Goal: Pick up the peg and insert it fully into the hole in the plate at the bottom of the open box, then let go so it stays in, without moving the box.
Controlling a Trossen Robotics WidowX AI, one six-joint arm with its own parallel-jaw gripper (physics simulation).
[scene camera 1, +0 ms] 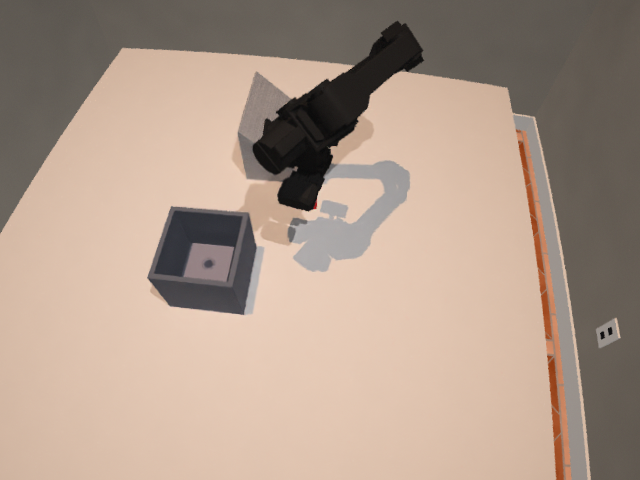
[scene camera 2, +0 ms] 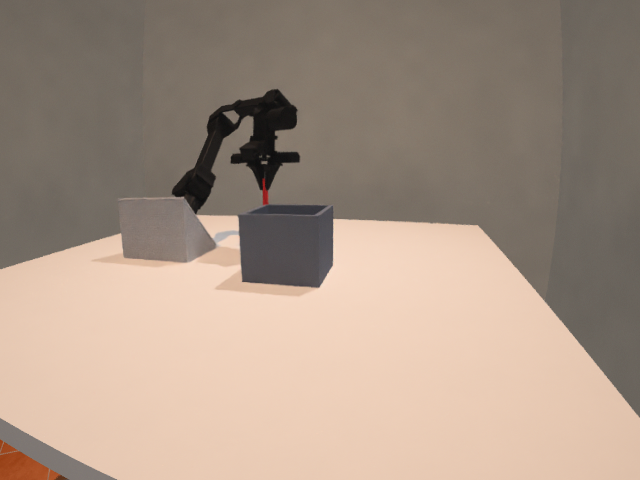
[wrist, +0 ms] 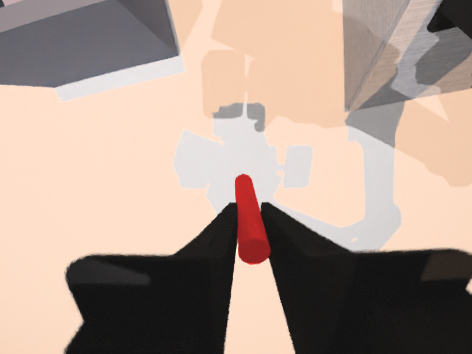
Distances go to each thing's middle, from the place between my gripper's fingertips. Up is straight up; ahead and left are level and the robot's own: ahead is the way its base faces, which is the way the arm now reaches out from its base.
Labels:
I see my gripper 1 cm above the red peg [wrist: 253, 247]. Round my hand: dark blue-grey box [scene camera 1: 184, 226]: 11 cm ahead, 21 cm to the right, 9 cm below; pale plate [scene camera 1: 213, 262]: 11 cm ahead, 21 cm to the right, 13 cm below.

